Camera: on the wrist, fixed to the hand. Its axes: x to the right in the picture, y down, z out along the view.
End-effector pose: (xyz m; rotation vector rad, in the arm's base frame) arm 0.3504 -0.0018 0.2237 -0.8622 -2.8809 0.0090
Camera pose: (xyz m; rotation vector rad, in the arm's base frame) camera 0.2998 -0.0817 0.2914 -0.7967 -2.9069 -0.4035
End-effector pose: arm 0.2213 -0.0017 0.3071 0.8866 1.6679 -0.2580
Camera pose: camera 0.1090 -0.0284 0.2928 0.6440 1.7272 -0.0569
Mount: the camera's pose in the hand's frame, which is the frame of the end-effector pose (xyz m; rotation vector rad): 0.0067 -0.0975 -0.0631 -0.2663 0.0454 -0.0643
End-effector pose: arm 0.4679 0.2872 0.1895 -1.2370 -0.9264 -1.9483
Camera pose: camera 0.3569 0.2872 0.1548 -1.3165 -0.7080 -2.1961
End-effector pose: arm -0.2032 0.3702 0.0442 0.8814 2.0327 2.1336
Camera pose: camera -0.2690 0.3287 -0.0423 0.7260 1.7132 2.3351
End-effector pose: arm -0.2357 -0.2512 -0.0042 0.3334 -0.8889 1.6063
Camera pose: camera -0.1301 -0.2024 -0.0069 0.1363 -1.0329 1.4106
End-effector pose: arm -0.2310 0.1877 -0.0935 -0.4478 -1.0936 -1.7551
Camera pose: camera -0.3083 0.1426 -0.1678 -0.5368 -0.8534 -1.9682
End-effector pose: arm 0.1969 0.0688 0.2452 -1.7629 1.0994 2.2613
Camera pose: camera 0.2914 0.1029 0.1866 1.8579 -0.7391 -2.3563
